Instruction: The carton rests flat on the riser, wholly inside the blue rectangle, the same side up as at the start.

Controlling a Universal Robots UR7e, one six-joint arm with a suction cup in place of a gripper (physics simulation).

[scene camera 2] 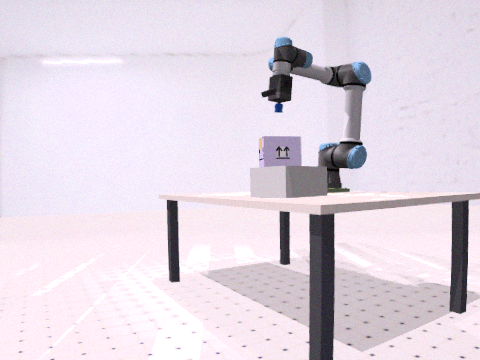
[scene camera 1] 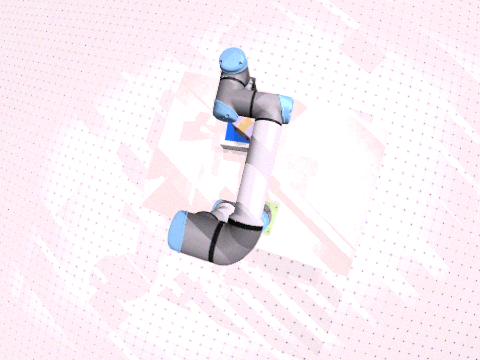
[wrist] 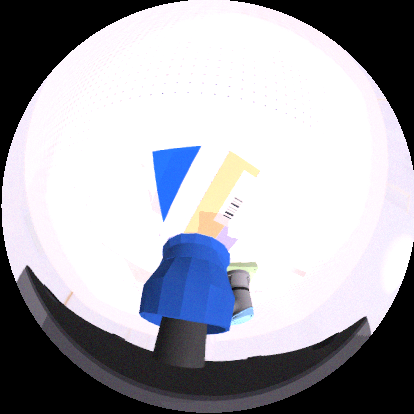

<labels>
A carton [scene camera 2: 273, 150] is 1.50 m from the lens. A grey riser [scene camera 2: 276, 181] is 1.39 m from the lens.
</labels>
